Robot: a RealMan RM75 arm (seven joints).
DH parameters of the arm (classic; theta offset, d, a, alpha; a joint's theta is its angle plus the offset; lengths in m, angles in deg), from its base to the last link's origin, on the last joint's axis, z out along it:
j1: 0 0.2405 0 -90
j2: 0 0 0 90
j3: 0 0.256 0 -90
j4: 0 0 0 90
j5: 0 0.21 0 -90
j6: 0 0 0 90
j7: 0 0.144 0 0
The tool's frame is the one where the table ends.
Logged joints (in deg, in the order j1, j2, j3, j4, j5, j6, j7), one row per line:
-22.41, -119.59, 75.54, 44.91, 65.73, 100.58, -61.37
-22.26, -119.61, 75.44, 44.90, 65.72, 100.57, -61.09
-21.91, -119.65, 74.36, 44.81, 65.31, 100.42, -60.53
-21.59, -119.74, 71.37, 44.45, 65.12, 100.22, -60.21
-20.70, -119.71, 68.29, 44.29, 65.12, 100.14, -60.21
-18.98, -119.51, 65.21, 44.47, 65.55, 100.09, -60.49
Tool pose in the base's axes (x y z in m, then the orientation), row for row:
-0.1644, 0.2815, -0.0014, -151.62, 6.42, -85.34
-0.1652, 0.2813, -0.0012, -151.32, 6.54, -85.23
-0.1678, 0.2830, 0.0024, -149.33, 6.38, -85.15
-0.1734, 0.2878, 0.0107, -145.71, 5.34, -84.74
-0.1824, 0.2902, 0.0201, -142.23, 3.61, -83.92
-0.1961, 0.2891, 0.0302, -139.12, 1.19, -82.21
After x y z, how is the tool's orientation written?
As a rotation vector, in degrees.
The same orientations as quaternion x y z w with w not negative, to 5 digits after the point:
-0.86970, 0.03683, -0.48951, 0.05142
-0.86941, 0.03758, -0.48969, 0.05412
-0.86600, 0.03700, -0.49380, 0.06959
-0.85977, 0.03151, -0.50001, 0.09894
-0.85386, 0.02167, -0.50380, 0.12895
-0.84982, 0.00727, -0.50218, 0.15989

